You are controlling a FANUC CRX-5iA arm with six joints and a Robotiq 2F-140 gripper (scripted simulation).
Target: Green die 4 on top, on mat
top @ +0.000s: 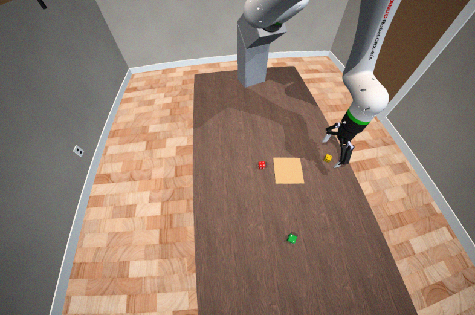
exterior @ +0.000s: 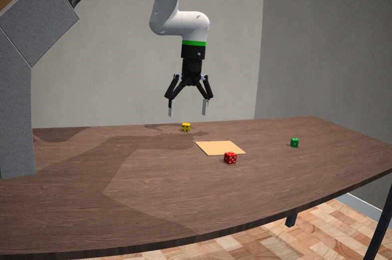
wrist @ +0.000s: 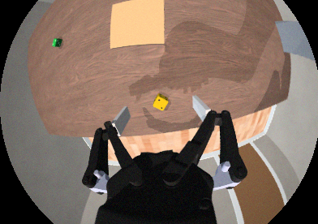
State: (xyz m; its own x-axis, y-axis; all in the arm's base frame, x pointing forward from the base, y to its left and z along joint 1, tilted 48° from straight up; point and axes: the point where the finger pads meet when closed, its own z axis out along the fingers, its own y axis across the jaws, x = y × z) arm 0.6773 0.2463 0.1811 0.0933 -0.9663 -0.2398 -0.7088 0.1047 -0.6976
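Now: hand 37 cm short of the green die, 24 cm to the left of it and 6 cm above it. The rest, counted from my hand: tan mat: 21 cm to the right, 7 cm below, 5 cm ahead; then yellow die: 6 cm below, 1 cm to the left; then red die: 34 cm to the right, 6 cm below, 3 cm ahead.
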